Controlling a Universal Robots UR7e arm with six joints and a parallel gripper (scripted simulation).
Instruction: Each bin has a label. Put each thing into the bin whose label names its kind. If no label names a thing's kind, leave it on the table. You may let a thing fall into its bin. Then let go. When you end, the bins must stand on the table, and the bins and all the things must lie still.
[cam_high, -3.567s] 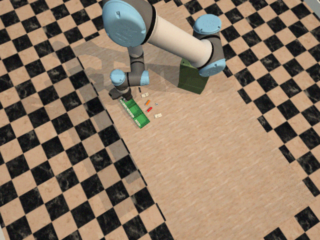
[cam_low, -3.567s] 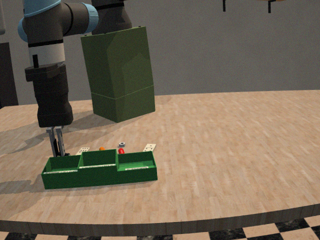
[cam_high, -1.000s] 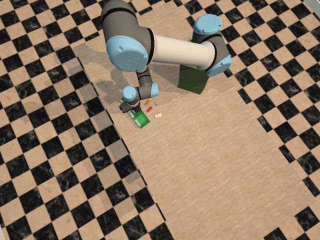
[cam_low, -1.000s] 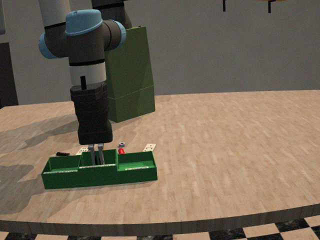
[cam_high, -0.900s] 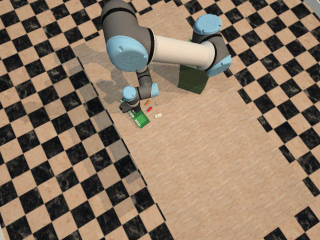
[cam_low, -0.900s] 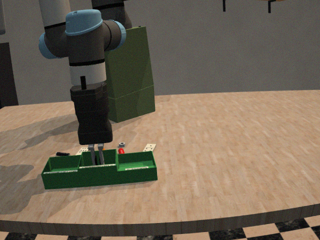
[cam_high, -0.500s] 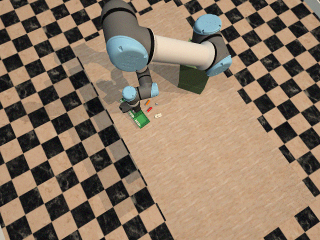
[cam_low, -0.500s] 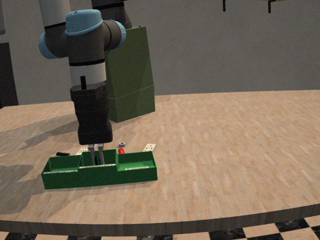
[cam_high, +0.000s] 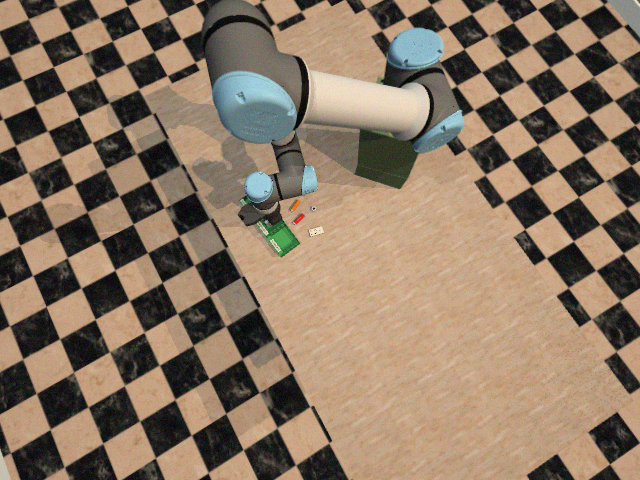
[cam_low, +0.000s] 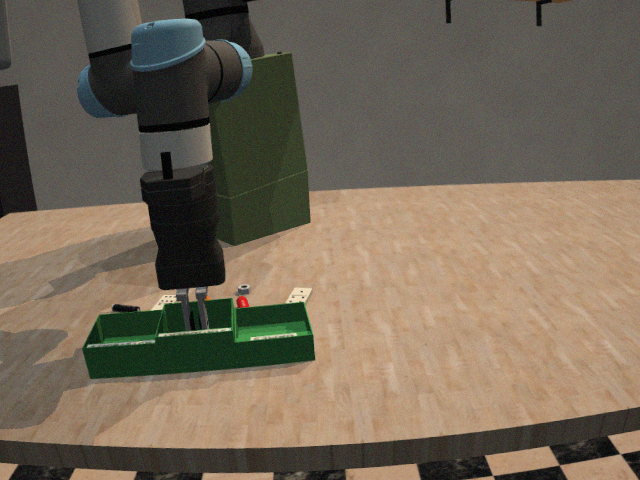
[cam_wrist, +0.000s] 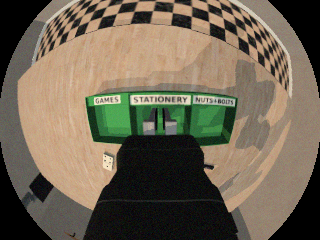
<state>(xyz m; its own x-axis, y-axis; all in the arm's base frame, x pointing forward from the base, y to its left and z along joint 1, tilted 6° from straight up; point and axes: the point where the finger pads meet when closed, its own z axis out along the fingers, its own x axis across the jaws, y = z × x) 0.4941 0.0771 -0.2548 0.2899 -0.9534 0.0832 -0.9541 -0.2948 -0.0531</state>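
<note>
Now: the three joined green bins 10 mm below my hand. From my hand the other things lie so: white nut: 170 mm behind, 30 mm below; red cylinder: 110 mm behind, 20 mm to the left, 30 mm below; orange cylinder: 110 mm behind, 30 mm to the right, 30 mm below.
</note>
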